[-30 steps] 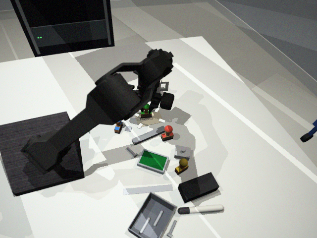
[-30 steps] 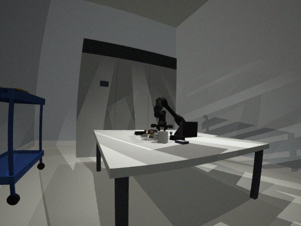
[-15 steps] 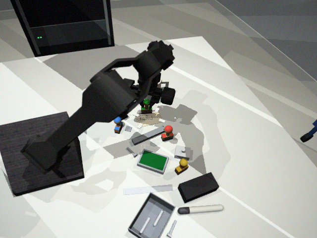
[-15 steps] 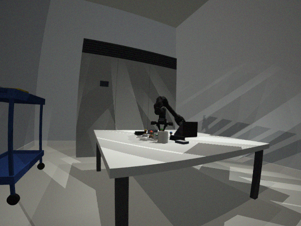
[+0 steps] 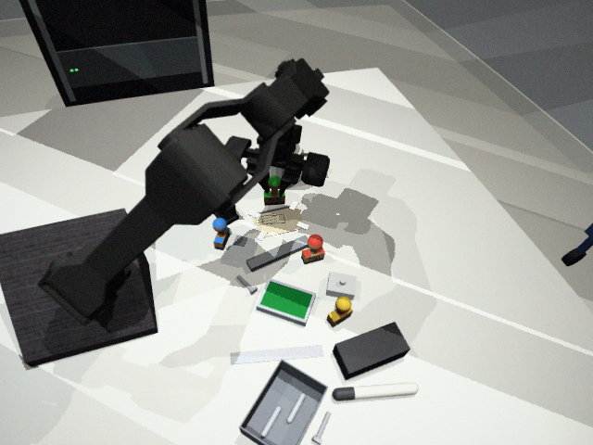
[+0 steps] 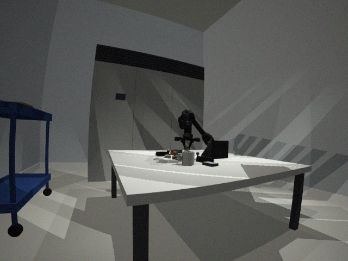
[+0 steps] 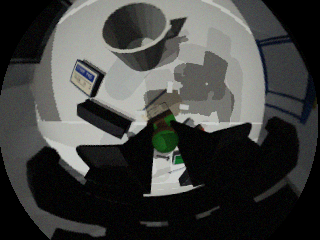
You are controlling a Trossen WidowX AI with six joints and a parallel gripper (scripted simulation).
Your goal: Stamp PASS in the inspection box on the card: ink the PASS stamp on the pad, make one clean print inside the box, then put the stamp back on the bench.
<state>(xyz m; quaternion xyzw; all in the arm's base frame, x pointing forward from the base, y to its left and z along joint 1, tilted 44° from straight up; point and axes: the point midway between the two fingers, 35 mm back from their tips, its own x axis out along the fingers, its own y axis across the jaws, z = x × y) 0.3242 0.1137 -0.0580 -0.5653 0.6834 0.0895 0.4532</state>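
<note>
Right now my gripper tip is 80 mm above the card, 10 mm to the left of it and 10 mm short of it. The rest, counted from my gripper tip: green-knobbed stamp: right at my gripper tip; then blue stamp: 110 mm behind, 60 mm below, 30 mm to the right; then grey bar: 90 mm to the right, 70 mm below, 10 mm behind.
</note>
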